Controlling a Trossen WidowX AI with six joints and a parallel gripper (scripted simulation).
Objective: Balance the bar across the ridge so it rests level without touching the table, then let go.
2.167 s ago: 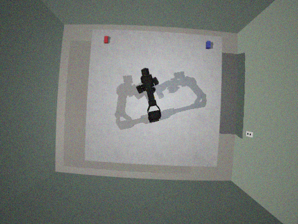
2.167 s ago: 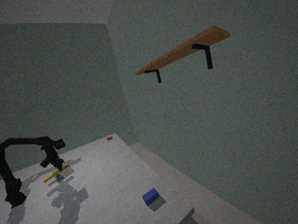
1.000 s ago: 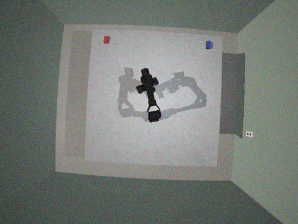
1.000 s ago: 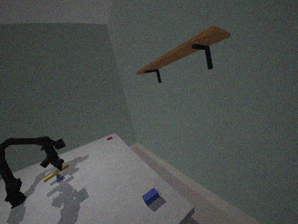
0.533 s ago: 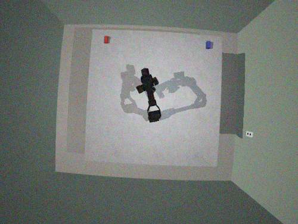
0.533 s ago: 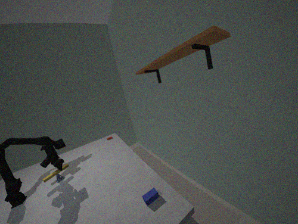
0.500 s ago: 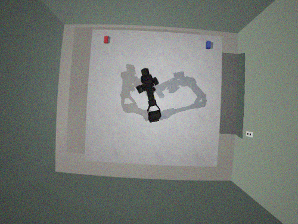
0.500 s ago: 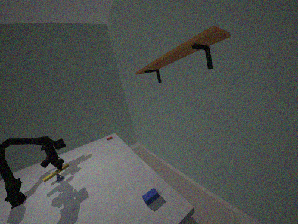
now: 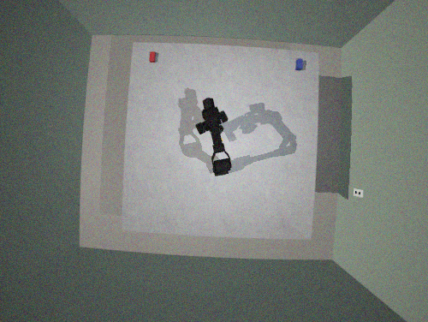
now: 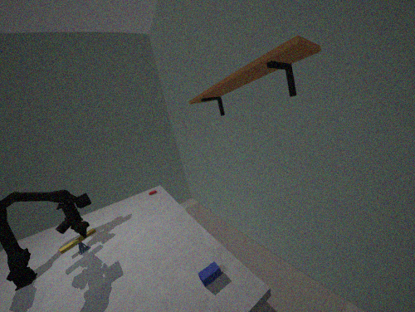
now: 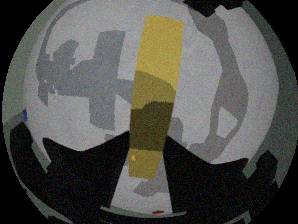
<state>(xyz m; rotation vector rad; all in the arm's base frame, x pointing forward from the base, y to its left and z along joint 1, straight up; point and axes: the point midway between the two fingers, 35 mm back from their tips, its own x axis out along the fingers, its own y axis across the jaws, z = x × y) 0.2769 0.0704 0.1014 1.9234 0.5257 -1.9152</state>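
My gripper tip is 3 cm past the yellow bar and 1 cm to the left of it. Round my gripper tip: blue block 46 cm ahead, 57 cm to the right, 5 cm below; then red block 46 cm ahead, 43 cm to the left, 6 cm below; then ridge 2 cm behind, 1 cm to the right, 1 cm below.
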